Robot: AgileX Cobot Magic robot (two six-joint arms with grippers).
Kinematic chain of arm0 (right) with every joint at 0, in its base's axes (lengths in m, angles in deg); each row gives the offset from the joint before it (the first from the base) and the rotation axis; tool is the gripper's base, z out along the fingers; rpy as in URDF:
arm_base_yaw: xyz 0 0 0.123 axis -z
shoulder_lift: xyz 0 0 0 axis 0.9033 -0.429 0
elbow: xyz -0.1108 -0.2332 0.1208 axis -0.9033 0.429 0
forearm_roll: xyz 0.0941 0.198 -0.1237 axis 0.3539 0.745 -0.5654
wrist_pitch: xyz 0 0 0 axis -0.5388 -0.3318 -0.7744
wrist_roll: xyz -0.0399 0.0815 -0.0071 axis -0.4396 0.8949 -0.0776
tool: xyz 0 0 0 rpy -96.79 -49.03 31.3
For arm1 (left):
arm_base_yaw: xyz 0 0 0.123 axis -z
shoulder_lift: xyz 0 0 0 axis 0.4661 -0.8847 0
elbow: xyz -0.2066 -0.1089 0.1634 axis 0.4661 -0.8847 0
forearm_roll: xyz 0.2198 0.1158 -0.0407 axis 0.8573 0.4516 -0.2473
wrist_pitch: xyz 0 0 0 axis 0.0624 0.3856 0.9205
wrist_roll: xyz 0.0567 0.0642 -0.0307 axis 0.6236 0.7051 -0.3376
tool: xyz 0 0 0 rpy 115.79 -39.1 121.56
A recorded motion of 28 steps. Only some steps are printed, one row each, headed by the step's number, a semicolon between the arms.
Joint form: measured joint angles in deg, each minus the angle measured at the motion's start. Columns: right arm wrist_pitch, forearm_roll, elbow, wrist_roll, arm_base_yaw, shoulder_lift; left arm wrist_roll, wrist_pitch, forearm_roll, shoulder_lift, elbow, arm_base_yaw.
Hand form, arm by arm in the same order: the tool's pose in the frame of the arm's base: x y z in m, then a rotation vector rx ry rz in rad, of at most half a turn. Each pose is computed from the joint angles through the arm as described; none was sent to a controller.
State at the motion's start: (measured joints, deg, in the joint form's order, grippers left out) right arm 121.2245 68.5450 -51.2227 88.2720 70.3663 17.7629; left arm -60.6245 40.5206 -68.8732 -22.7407 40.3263 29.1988
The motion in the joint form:
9: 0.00 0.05 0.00 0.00 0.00 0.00; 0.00 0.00 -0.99 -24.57 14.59 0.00
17: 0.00 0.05 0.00 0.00 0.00 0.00; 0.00 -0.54 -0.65 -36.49 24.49 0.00
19: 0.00 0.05 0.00 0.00 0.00 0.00; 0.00 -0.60 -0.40 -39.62 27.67 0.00
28: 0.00 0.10 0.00 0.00 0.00 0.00; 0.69 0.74 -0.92 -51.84 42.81 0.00
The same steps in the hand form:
9: -0.0103 -0.0008 0.2734 0.1081 2.0993 -0.0872; 0.2478 -0.0034 0.3138 -0.1076 2.7500 0.0080
17: -0.0103 -0.0008 0.2734 0.1081 2.0993 -0.0872; 0.3043 -0.0044 0.3059 -0.1048 2.7755 0.0181
19: -0.0103 -0.0008 0.2734 0.1081 2.0993 -0.0872; 0.3200 -0.0044 0.3046 -0.1027 2.7734 0.0237
28: -0.0103 -0.0008 0.2734 0.1081 2.0993 -0.0862; 0.3818 -0.0066 0.3042 -0.0910 2.7469 0.0128

